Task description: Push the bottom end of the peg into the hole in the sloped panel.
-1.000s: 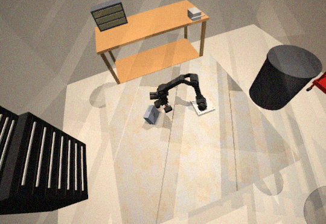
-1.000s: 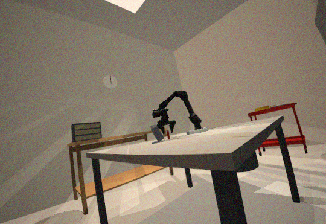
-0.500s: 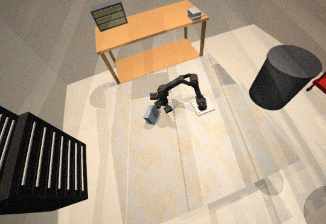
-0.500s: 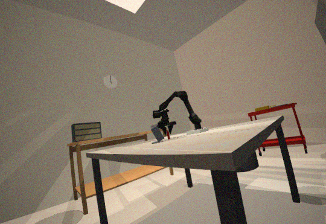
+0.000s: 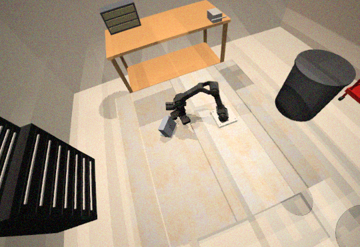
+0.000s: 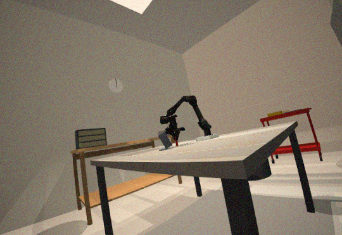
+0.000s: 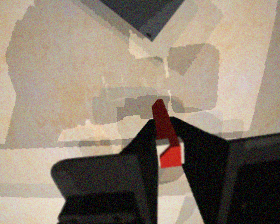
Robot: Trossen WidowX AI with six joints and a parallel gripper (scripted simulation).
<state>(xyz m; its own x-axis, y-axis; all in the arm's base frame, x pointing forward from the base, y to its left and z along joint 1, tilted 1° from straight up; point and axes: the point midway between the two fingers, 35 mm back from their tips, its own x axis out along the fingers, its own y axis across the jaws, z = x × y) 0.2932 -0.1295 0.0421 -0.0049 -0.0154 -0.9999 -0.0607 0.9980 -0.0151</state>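
The grey sloped panel lies 140 mm ahead of my gripper tip, 20 mm to the left of it and 20 mm above it. Also, from my gripper tip: red peg (20 mm above).
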